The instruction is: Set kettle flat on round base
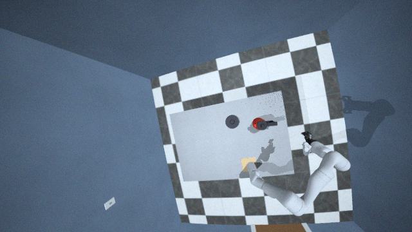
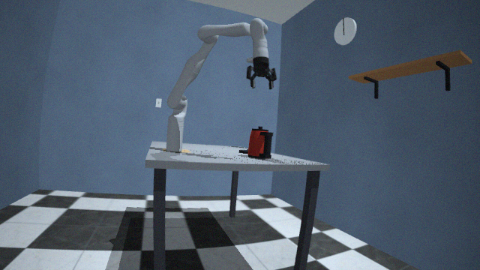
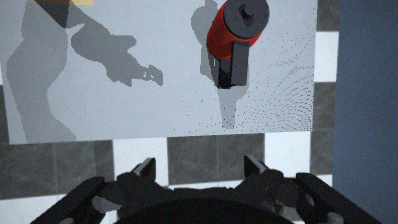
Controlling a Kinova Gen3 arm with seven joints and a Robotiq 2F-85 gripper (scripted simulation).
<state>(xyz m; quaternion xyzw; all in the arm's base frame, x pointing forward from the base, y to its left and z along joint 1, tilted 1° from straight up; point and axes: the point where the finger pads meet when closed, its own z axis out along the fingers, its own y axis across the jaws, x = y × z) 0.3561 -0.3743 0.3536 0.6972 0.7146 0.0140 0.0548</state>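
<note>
Right now my hand is 260 mm above the red kettle, 210 mm to the right of it and 110 mm short of it. The rest, counted from my hand: round black base 510 mm to the left, 340 mm below, 170 mm ahead.
</note>
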